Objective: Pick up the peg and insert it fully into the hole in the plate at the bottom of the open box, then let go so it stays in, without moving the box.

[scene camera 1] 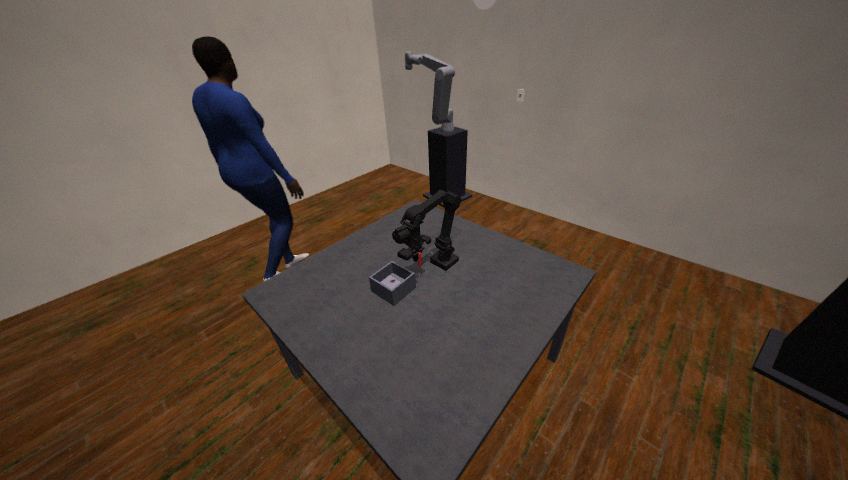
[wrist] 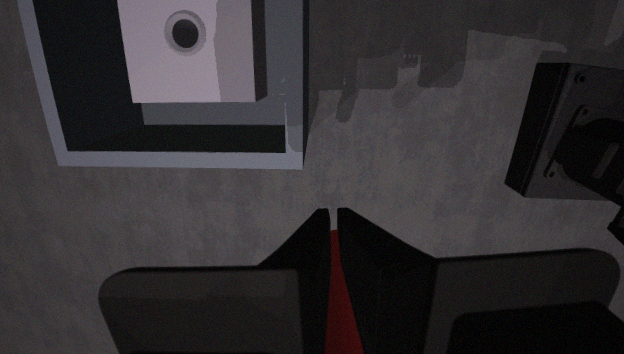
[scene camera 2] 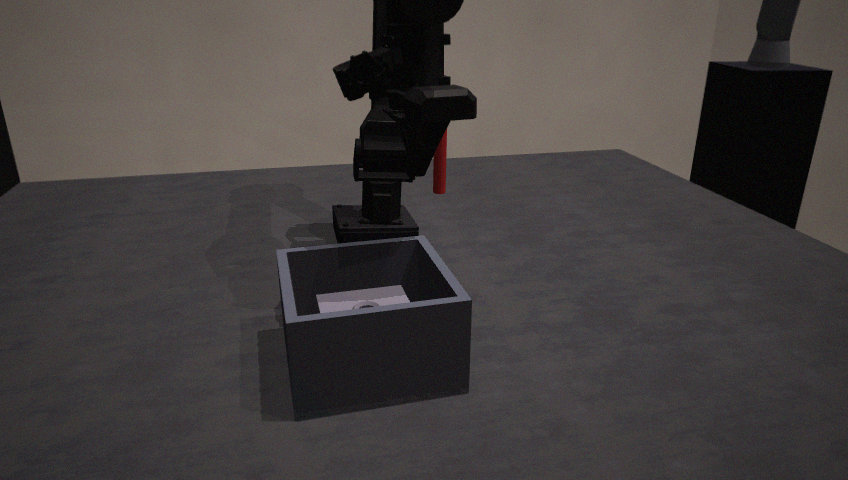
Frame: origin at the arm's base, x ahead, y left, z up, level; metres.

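Where they show: gripper, fingertip midpoint: (scene camera 1: pixel 415 261) (wrist: pixel 332 219) (scene camera 2: pixel 418 175); arm's base, link origin: (scene camera 1: pixel 444 258) (wrist: pixel 589 149) (scene camera 2: pixel 380 217).
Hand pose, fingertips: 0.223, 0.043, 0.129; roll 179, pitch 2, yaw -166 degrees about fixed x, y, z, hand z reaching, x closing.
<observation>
Each offset is from my fingertips to the top centre of the thing, as dx, dy, dz. "pt": to the spot under its first point. Level surfaces: height alone.
The red peg @(-0.008, +0.024, +0.058) (scene camera 1: pixel 420 260) (scene camera 2: pixel 439 169) (wrist: pixel 342 320) hangs roughly upright above the table. My gripper (scene camera 2: pixel 423 170) (wrist: pixel 332 219) is shut on the peg; its lower part sticks out below the fingers in the second scene view. The open grey box @(+0.108, -0.058, -0.065) (scene camera 1: pixel 393 295) (scene camera 2: pixel 380 356) (wrist: pixel 180 160) stands upright on the table, at the upper left in the wrist view. The pale plate @(+0.108, -0.058, -0.102) (scene camera 2: pixel 386 293) (wrist: pixel 165 75) lies in its bottom, with the round dark hole @(pt +0.117, -0.059, -0.125) (wrist: pixel 185 33) in it. The peg is outside the box, apart from it and higher than its rim. The peg's upper end is hidden.
The arm's black base (scene camera 1: pixel 444 260) (scene camera 2: pixel 374 228) (wrist: pixel 540 135) stands on the grey table @(dz -0.163) (scene camera 1: pixel 452 356) behind the box in the second scene view. A person in blue (scene camera 1: pixel 229 130) stands beyond the table. A grey arm on a black pedestal (scene camera 1: pixel 447 160) (scene camera 2: pixel 761 130) stands behind it.
</observation>
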